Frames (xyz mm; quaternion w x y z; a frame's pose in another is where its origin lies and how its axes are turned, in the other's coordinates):
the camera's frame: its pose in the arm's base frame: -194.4 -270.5 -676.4 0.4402 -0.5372 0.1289 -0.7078
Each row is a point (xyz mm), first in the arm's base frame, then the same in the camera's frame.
Working: the arm's base frame: its pose in the camera's frame: 224.8 -505.8 512.0 0.4402 0.5372 -0.1289 0.7078

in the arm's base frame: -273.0 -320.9 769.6
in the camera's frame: 976.7 -956.7 480.0
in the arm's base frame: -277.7 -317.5 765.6
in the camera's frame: 971.7 -958.3 475.3
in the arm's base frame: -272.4 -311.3 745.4
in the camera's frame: 953.7 -946.1 473.9
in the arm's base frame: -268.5 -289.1 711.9
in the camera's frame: 915.0 -935.1 470.7
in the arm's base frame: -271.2 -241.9 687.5
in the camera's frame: 863.4 -947.8 472.5
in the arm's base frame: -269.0 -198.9 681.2
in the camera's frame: 826.5 -967.5 484.5
